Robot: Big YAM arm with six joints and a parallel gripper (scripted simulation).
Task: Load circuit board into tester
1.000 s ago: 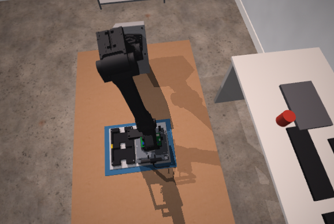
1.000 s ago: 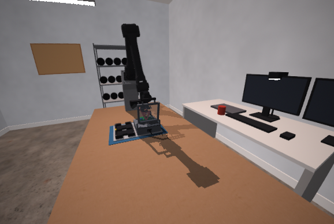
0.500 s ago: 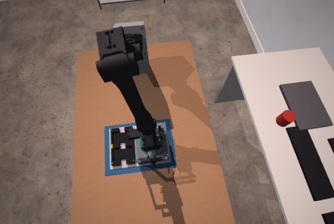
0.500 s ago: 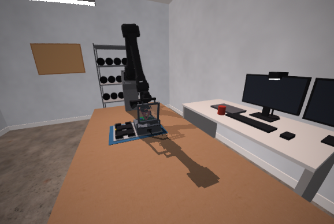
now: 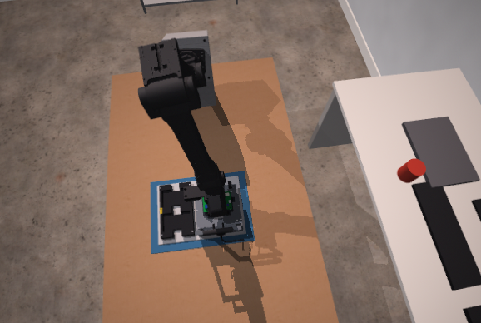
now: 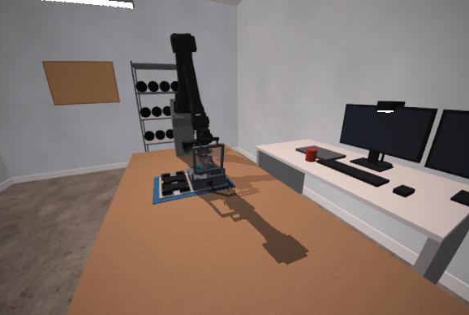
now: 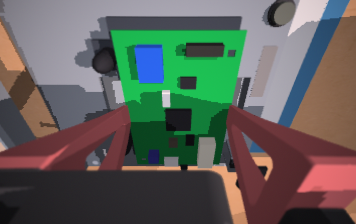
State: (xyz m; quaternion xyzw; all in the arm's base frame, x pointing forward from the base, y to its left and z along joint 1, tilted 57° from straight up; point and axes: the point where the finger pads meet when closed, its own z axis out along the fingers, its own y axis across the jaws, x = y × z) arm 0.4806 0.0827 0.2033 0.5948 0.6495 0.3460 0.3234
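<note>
My gripper is now right at the green circuit board. Round my hand: clear lid (130 mm ahead, 90 mm above, 20 mm to the left).
</note>
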